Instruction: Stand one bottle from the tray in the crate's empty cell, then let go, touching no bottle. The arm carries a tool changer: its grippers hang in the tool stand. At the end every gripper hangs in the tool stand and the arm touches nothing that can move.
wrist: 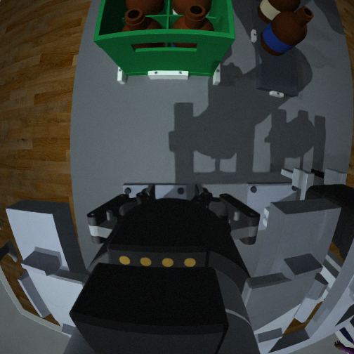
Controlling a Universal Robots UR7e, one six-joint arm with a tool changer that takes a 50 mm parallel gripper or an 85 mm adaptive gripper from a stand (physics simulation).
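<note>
My gripper (174,193) is the black adaptive gripper with linked fingers. Its fingertips stand apart, with no bottle between them. It is between light grey uprights of the tool stand (302,225), at the bottom of the view. The green crate (165,60) stands at the top, partly cut off; brown bottles (136,22) (196,20) show in its cells. An empty cell cannot be made out. The dark tray (278,77) is at the upper right. A bottle with a blue band (285,32) and one with a cream band (272,10) stand at its far part.
White blocks (168,75) border the crate's near side. Another black tool part (336,200) is at the right, by the stand. A left grey upright (35,225) stands close beside the gripper. Shadows fall on the grey table (120,130); wooden floor (35,125) lies to the left.
</note>
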